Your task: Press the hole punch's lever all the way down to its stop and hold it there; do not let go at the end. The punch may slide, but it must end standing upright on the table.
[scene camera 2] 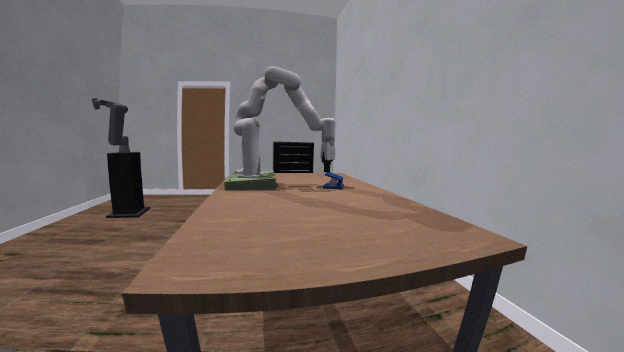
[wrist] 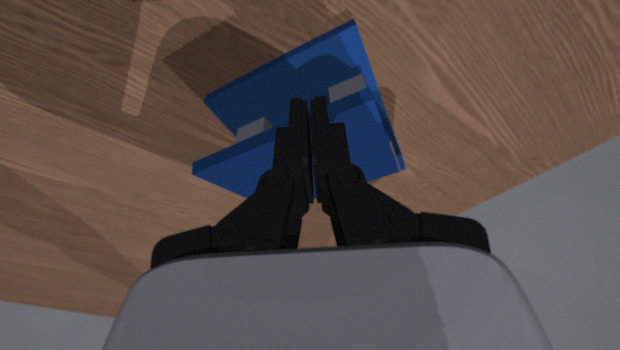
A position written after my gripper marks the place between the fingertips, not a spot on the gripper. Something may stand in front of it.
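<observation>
My gripper (wrist: 310,122) is visible, together with a blue hole punch (wrist: 335,64).
</observation>
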